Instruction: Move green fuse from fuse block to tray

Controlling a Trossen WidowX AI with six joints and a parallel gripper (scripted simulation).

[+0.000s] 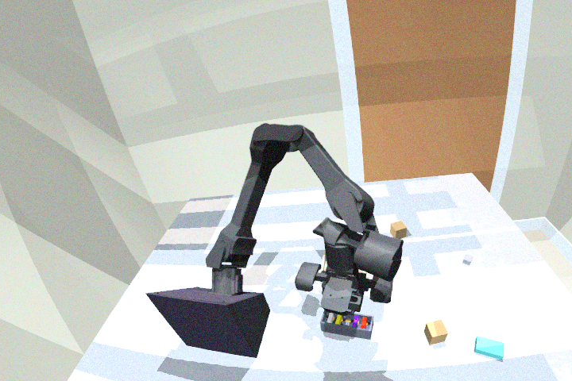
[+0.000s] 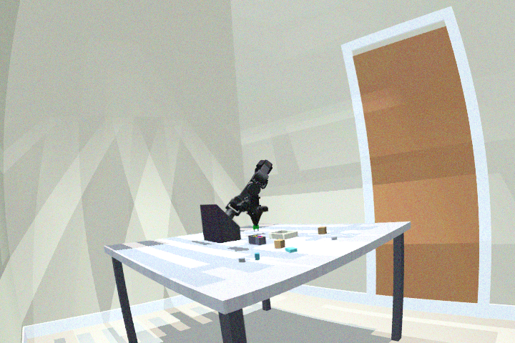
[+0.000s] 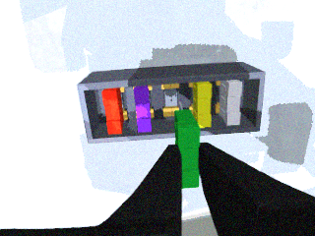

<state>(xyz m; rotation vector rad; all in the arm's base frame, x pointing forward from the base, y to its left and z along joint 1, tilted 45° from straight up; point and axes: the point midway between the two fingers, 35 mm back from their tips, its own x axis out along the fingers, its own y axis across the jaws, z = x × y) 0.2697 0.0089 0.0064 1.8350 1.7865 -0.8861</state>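
Right now my gripper tip is 190 mm to the right of the pale tray, 90 mm above it and 20 mm past it. The rest, counted from my gripper tip: cyan block 310 mm ahead, 90 mm below, 50 mm to the right; then tan cube 200 mm ahead, 70 mm below, 20 mm to the right; then green fuse 10 mm below.
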